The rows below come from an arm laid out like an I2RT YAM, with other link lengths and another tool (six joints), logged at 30 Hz.
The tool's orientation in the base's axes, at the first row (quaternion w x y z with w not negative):
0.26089 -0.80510 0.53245 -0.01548
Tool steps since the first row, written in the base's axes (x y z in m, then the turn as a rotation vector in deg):
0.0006 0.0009 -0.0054 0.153 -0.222 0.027
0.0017 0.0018 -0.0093 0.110 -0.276 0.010
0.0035 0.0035 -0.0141 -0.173 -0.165 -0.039
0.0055 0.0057 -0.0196 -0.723 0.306 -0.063
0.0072 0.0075 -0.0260 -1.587 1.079 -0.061
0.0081 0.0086 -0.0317 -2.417 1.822 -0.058
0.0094 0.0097 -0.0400 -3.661 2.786 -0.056
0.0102 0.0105 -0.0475 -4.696 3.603 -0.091
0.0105 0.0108 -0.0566 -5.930 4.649 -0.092
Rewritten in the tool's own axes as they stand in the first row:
0.0008 0.0016 0.0052 0.251 -0.076 -0.067
0.0015 0.0021 0.0093 0.284 -0.016 -0.087
0.0021 0.0021 0.0146 0.078 0.213 -0.085
0.0024 0.0022 0.0209 -0.562 0.551 -0.041
0.0032 0.0030 0.0277 -1.605 1.054 0.008
0.0041 0.0044 0.0333 -2.608 1.537 0.054
0.0058 0.0066 0.0413 -3.980 2.307 0.064
0.0073 0.0090 0.0483 -5.126 2.958 0.111
0.0095 0.0126 0.0564 -6.565 3.696 0.160

